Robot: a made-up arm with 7 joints. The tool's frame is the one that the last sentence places.
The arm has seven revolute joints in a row. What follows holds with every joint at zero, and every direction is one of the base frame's. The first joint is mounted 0.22 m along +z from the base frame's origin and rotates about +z. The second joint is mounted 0.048 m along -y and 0.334 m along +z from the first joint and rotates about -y. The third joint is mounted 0.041 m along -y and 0.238 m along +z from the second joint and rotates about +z. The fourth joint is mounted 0.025 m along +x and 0.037 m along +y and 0.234 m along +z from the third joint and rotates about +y. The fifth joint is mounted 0.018 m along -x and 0.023 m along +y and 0.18 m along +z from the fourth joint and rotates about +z. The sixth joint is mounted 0.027 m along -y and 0.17 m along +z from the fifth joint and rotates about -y. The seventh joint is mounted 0.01 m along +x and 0.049 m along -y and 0.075 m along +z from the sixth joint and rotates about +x. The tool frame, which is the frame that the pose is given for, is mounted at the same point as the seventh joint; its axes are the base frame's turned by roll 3.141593, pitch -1.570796 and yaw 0 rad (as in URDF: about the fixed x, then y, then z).
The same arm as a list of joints. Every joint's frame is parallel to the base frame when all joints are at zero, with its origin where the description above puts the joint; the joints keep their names.
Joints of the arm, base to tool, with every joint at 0 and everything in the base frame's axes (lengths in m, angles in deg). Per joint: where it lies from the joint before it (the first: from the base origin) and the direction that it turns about. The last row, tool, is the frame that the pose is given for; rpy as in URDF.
joint 1: origin 0 0 0.22 axis 0 0 1
joint 2: origin 0 -0.048 0.334 axis 0 -1 0
joint 3: origin 0 -0.041 0.238 axis 0 0 1
joint 4: origin 0.025 0.037 0.234 axis 0 1 0
joint 5: origin -0.018 0.023 0.18 axis 0 0 1
joint 6: origin 0 -0.027 0.17 axis 0 -1 0
joint 7: origin 0.01 -0.049 0.075 axis 1 0 0
tool: origin 0 0 0 rpy -180 -90 0

